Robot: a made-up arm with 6 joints.
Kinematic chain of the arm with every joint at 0, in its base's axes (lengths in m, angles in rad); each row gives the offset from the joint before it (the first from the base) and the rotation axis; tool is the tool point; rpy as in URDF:
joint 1: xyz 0 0 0.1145 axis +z
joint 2: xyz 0 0 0 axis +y
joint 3: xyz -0.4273 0 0.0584 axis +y
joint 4: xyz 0.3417 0 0.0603 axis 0.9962 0 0.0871
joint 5: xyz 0 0 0 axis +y
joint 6: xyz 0.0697 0 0.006 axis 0.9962 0 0.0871
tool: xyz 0 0 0 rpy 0 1.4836 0
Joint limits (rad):
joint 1: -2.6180..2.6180
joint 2: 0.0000..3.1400
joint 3: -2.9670..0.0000
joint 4: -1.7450..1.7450
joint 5: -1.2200..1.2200
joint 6: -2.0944..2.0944
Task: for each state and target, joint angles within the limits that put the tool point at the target. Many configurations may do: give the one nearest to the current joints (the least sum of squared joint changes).
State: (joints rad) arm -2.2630 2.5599 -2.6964 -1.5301 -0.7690 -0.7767
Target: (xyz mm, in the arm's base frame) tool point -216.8 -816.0 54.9
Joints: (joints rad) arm -1.8484 3.0575 -2.8038 -1.4778 -0.2201 -0.7767
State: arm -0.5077 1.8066 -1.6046 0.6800 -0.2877 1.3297
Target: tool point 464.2 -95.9 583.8
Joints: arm -0.1808 1.5752 -1.4841 0.6745 -0.2525 1.3297
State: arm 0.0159 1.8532 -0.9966 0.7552 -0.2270 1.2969
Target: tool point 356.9 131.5 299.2
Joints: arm 0.3724 1.5349 -0.7288 0.7532 -0.1558 1.2969
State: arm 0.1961 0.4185 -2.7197 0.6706 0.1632 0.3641
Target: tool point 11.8 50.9 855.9
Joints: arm 0.5594 1.0435 -1.9918 0.9069 0.7320 0.3641
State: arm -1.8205 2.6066 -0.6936 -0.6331 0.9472 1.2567
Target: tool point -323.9 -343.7 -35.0
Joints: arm -2.2492 2.4578 -1.0984 -0.7128 0.9222 1.2567
